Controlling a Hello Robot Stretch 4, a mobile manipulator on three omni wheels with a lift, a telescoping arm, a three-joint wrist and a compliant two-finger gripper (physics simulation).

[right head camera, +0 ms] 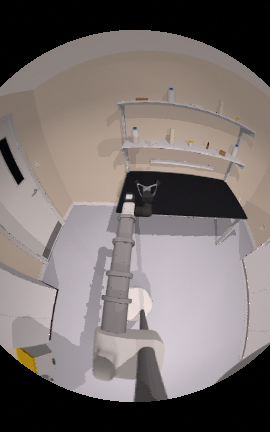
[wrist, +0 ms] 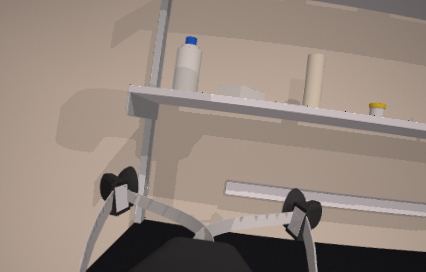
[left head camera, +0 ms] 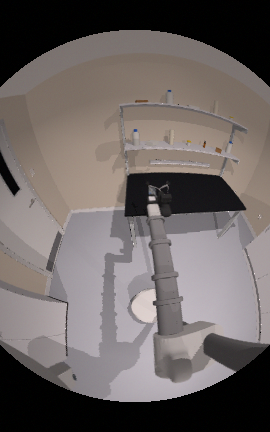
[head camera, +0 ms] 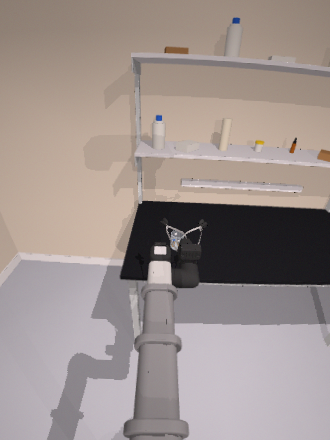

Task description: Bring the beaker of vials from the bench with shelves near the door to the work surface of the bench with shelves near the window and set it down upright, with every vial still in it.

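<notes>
The clear beaker of vials [head camera: 175,239] [left head camera: 152,191] stands on the black top of the bench with shelves [head camera: 270,245] [left head camera: 200,192] [right head camera: 200,197], near its left end. Blue and white bits show inside it; the vials are too small to count, and the wrist partly hides the beaker. My gripper [head camera: 184,222] [left head camera: 158,184] [right head camera: 148,183] [wrist: 210,194] is open and empty, its fingertips wide apart. It appears to hang above the beaker, which does not show in the wrist view. The window does not show.
A lower shelf [head camera: 240,154] [wrist: 280,109] above the bench back holds a blue-capped bottle [head camera: 158,134] [wrist: 187,67], a cream cylinder [head camera: 225,134] [wrist: 314,80] and small items. A wall rail [head camera: 240,185] [wrist: 350,201] runs below it. A door [right head camera: 27,185] is at the left. A round pale stool [left head camera: 143,306] stands near my arm.
</notes>
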